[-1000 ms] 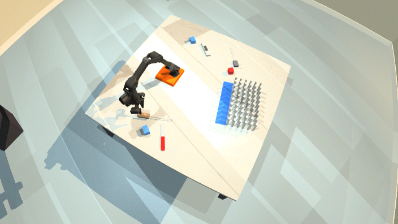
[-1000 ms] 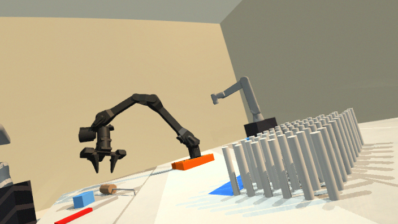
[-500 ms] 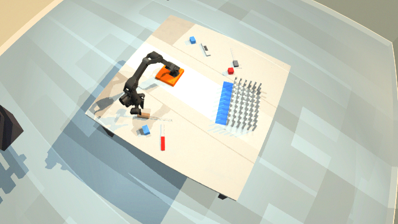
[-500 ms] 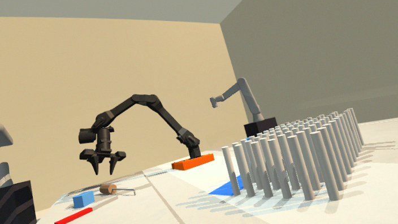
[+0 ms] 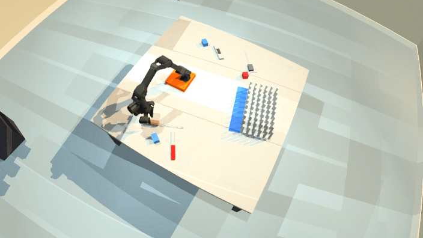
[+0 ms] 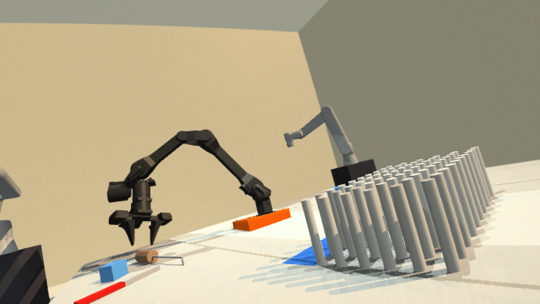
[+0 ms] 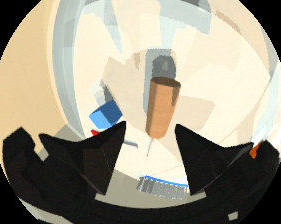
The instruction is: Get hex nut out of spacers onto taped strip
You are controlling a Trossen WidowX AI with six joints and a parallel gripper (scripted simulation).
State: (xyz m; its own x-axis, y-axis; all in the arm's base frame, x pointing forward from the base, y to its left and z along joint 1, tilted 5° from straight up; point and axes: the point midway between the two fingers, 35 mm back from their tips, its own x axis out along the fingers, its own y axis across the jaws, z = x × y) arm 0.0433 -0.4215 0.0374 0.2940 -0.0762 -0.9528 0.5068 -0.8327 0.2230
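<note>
Now: the hook tool 90 mm ahead of my gripper tip, 60 mm to the left of it and 40 mm below it. From my gripper tip the other things lie so: blue taped strip (480 mm to the left, 400 mm ahead, 50 mm below); red-handled tool (210 mm ahead, 50 mm below, 20 mm to the right); red block (750 mm to the left, 280 mm ahead, 30 mm below).
</note>
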